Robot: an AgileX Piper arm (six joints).
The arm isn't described. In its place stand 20 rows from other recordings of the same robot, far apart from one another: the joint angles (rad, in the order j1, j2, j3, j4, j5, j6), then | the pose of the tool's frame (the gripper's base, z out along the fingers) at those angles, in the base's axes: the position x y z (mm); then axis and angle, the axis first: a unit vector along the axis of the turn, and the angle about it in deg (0 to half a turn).
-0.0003, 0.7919, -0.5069, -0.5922, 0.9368, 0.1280 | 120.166 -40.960 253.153 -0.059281 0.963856 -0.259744 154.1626
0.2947, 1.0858, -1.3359, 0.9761, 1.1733, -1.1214 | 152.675 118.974 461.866 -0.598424 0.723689 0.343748 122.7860
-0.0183, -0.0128, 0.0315, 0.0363, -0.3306, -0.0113 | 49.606 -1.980 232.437 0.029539 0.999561 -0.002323 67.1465
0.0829, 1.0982, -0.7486, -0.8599, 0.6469, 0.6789 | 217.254 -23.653 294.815 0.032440 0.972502 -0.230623 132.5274
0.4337, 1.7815, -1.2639, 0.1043, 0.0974, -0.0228 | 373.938 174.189 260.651 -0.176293 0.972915 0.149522 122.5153
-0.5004, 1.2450, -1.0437, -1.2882, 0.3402, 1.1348 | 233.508 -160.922 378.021 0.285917 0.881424 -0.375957 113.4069
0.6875, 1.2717, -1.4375, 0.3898, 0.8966, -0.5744 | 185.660 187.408 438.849 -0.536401 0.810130 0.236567 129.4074
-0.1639, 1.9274, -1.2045, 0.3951, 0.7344, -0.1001 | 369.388 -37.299 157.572 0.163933 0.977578 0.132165 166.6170
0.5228, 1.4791, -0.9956, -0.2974, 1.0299, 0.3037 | 242.604 113.425 244.350 -0.175589 0.980059 -0.093021 166.3879
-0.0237, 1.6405, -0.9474, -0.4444, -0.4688, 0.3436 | 365.014 9.029 261.576 -0.098724 0.993092 0.063410 100.2227
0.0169, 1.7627, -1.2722, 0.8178, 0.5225, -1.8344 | 390.758 39.745 255.154 -0.589358 0.806253 -0.051127 131.1710
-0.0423, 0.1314, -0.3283, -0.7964, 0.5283, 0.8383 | 42.636 -34.624 280.911 0.240004 0.959161 -0.149696 96.9730
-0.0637, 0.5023, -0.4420, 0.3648, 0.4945, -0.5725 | 103.069 8.865 283.352 -0.145795 0.989211 -0.014327 114.8229
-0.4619, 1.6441, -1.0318, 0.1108, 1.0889, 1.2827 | 257.766 -118.361 204.650 -0.782236 -0.621947 -0.035896 175.5155
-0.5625, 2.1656, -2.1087, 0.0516, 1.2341, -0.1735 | 402.354 -248.422 280.009 0.197026 0.979476 -0.042524 159.3338
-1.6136, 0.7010, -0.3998, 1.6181, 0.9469, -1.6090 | 68.936 -114.541 295.009 0.391548 0.893195 -0.221119 98.1879
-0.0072, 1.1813, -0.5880, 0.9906, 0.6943, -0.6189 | 204.503 47.227 234.768 0.029642 0.950365 0.309723 149.0392
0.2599, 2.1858, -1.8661, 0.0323, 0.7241, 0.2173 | 478.838 129.344 220.658 -0.012544 0.995977 0.088722 146.2339
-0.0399, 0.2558, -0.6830, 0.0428, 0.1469, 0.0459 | 28.958 -0.586 407.031 0.059429 0.997497 0.038308 68.9942
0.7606, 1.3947, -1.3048, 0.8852, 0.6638, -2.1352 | 195.332 245.783 393.417 -0.937763 0.342708 0.056137 113.3662
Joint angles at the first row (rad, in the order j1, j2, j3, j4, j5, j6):
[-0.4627, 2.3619, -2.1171, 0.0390, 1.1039, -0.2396]
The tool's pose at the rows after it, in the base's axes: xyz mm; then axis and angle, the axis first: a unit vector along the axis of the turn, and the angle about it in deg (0 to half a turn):
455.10 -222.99 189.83 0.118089 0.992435 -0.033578 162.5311
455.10 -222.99 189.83 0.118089 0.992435 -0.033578 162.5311
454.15 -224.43 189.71 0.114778 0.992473 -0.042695 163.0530
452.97 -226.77 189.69 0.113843 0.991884 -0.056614 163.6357
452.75 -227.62 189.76 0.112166 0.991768 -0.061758 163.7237
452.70 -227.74 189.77 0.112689 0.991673 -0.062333 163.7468
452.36 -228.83 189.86 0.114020 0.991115 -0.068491 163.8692
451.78 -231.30 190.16 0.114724 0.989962 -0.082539 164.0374
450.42 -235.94 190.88 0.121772 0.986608 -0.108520 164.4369
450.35 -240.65 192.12 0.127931 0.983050 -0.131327 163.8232
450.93 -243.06 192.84 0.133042 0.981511 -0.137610 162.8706
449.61 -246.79 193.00 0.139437 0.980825 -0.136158 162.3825
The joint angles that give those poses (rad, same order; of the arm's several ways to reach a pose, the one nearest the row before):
[-0.4627, 2.3619, -2.1171, 0.0443, 1.1039, -0.2396]
[-0.4627, 2.3619, -2.1171, 0.0443, 1.1039, -0.2396]
[-0.4627, 2.3619, -2.1171, 0.0232, 1.1062, -0.2396]
[-0.4627, 2.3619, -2.1170, -0.0090, 1.1061, -0.2314]
[-0.4627, 2.3619, -2.1170, -0.0196, 1.1041, -0.2314]
[-0.4627, 2.3619, -2.1171, -0.0212, 1.1041, -0.2298]
[-0.4627, 2.3619, -2.1171, -0.0352, 1.1020, -0.2226]
[-0.4627, 2.3619, -2.1171, -0.0657, 1.0956, -0.2112]
[-0.4627, 2.3619, -2.1171, -0.1255, 1.0864, -0.1769]
[-0.4640, 2.3619, -2.1171, -0.1729, 1.0635, -0.1477]
[-0.4665, 2.3619, -2.1171, -0.1826, 1.0445, -0.1346]
[-0.4753, 2.3619, -2.1171, -0.1758, 1.0368, -0.1320]

